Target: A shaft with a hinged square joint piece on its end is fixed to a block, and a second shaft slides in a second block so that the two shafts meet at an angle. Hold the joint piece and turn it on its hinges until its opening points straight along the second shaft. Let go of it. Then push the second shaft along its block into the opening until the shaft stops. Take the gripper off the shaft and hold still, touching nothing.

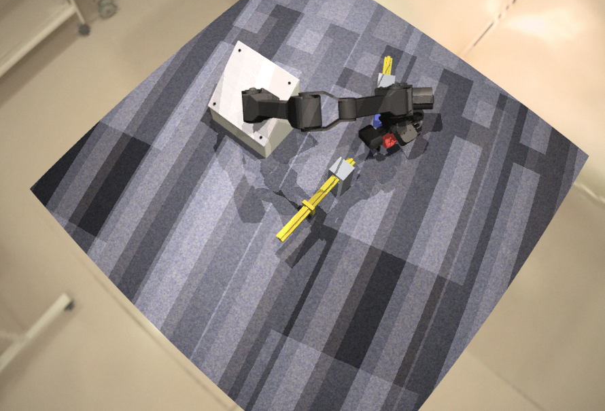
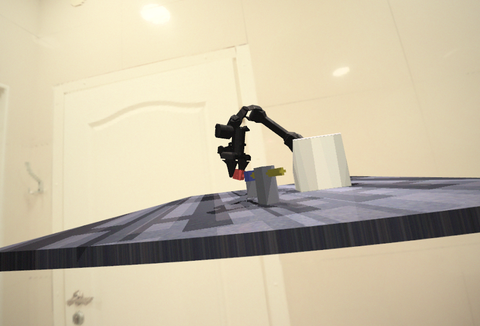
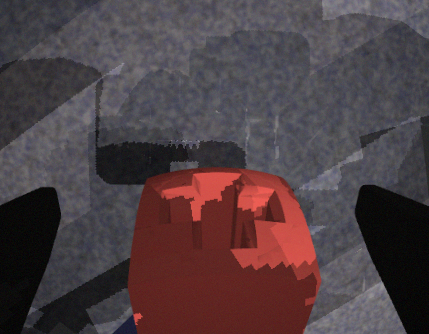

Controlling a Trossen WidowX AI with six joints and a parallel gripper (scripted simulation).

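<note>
Right now my gripper tip is 20 mm past the red joint piece, 10 mm to the right of it and 10 mm below it.
</note>
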